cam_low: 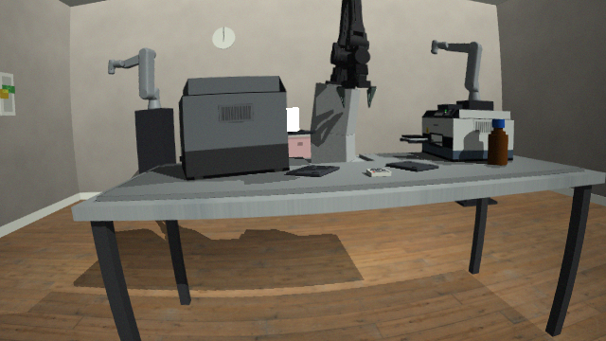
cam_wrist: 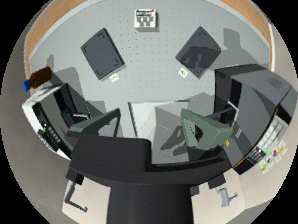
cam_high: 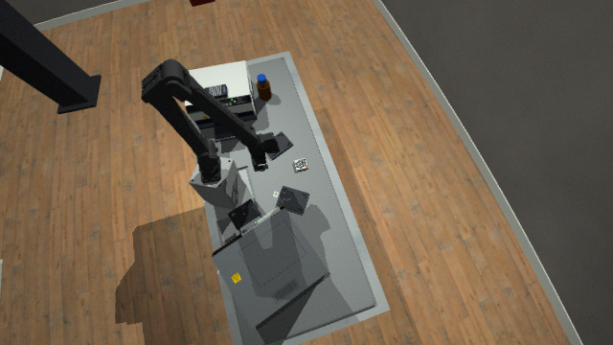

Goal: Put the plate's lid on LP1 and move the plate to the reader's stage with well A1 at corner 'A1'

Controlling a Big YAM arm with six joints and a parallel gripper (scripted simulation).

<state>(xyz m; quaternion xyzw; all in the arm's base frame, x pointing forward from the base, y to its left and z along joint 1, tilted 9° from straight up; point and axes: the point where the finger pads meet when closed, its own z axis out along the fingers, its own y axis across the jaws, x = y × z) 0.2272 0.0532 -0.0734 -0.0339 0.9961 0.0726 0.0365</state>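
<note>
Now: the lidded plate 30 cm to the left of my hand, 20 cm behind it and 14 cm below it. Round my hand: brown capped bottle: 58 cm to the left, 11 cm below, 7 cm ahead.
</note>
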